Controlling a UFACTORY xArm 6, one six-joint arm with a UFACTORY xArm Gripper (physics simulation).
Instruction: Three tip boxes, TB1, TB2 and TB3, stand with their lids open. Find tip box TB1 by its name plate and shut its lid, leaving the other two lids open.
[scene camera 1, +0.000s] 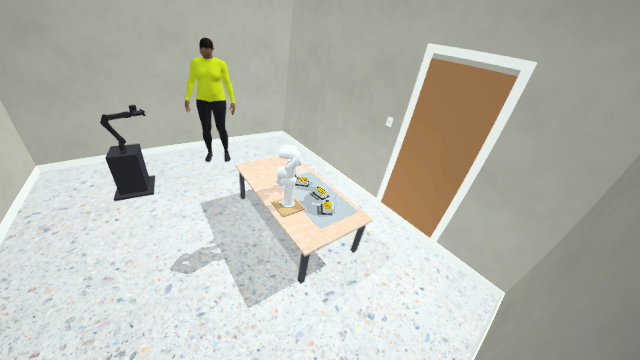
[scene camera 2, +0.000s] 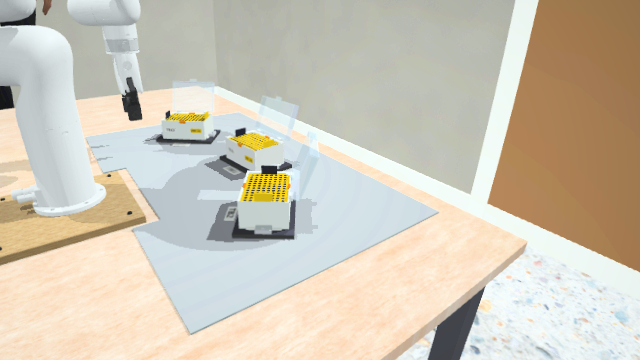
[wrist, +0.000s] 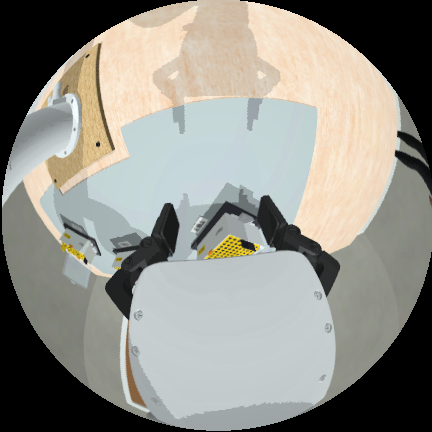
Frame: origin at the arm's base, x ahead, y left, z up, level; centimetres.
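Seen in the pictures: gripper, between the fingertips: (scene camera 2: 133, 116) (wrist: 217, 209); arm's base, origin of its link: (scene camera 1: 288, 203) (scene camera 2: 71, 200) (wrist: 63, 124).
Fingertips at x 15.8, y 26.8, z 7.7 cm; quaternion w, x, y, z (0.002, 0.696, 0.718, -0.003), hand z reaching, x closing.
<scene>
Offsets run from my fingertips to a thing's top centre. "pt": to the spot under its first point. Level surfaces: height alone.
Three white tip boxes with yellow racks stand on dark bases, clear lids raised. The far box {dx +13.6, dy +1.1, dz -2.1 cm} (scene camera 1: 302, 181) (scene camera 2: 187, 131) (wrist: 232, 223) has its lid {pt dx +18.0, dy +8.3, dz +1.3 cm} (scene camera 2: 193, 97) upright. The middle box {dx +22.5, dy -24.6, dz -2.1 cm} (scene camera 1: 321, 193) (scene camera 2: 255, 156) has its lid (scene camera 2: 277, 116) tilted back. The near box {dx +15.2, dy -47.0, dz -2.1 cm} (scene camera 1: 327, 208) (scene camera 2: 265, 215) has its lid (scene camera 2: 307, 162) up too. Name plates (scene camera 2: 231, 213) (wrist: 199, 225) are too small to read surely. My gripper (scene camera 2: 134, 118) (wrist: 217, 209) is open and empty, left of the far box and above its rim in scene camera 2. The far box shows between the fingers in the wrist view, partly hidden.
The boxes stand on a grey-blue mat {dz -8.7 cm} (scene camera 2: 300, 260) (wrist: 215, 145) on a wooden table {dz -9.0 cm} (scene camera 1: 320, 239) (scene camera 2: 410, 280). My arm's base stands on a wooden board (scene camera 2: 120, 200) (wrist: 90, 125) beside the mat. A person (scene camera 1: 210, 80) and a dark arm on a pedestal (scene camera 1: 127, 170) stand away from the table.
</scene>
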